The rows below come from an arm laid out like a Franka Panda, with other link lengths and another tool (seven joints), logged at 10 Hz.
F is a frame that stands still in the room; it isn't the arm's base.
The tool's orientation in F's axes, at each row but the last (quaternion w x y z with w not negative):
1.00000, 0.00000, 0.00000, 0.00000
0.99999, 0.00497, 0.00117, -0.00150
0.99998, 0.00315, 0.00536, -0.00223
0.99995, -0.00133, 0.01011, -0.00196
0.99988, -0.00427, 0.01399, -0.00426
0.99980, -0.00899, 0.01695, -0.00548
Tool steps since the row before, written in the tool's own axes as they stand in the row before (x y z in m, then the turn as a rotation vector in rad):
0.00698, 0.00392, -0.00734, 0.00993, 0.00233, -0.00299
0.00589, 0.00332, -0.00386, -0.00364, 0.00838, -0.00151
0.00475, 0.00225, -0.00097, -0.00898, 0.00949, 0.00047
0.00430, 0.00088, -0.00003, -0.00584, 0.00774, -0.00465
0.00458, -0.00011, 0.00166, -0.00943, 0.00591, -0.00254
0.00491, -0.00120, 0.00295, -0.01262, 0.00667, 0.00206
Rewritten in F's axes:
0.00698, 0.00392, -0.00734, 0.00993, 0.00233, -0.00299
0.00589, 0.00334, -0.00384, -0.00362, 0.00841, -0.00142
0.00475, 0.00224, -0.00101, -0.00893, 0.00953, 0.00063
0.00430, 0.00086, -0.00012, -0.00590, 0.00775, -0.00455
0.00462, -0.00014, 0.00153, -0.00945, 0.00597, -0.00233
0.00499, -0.00120, 0.00280, -0.01247, 0.00685, 0.00236

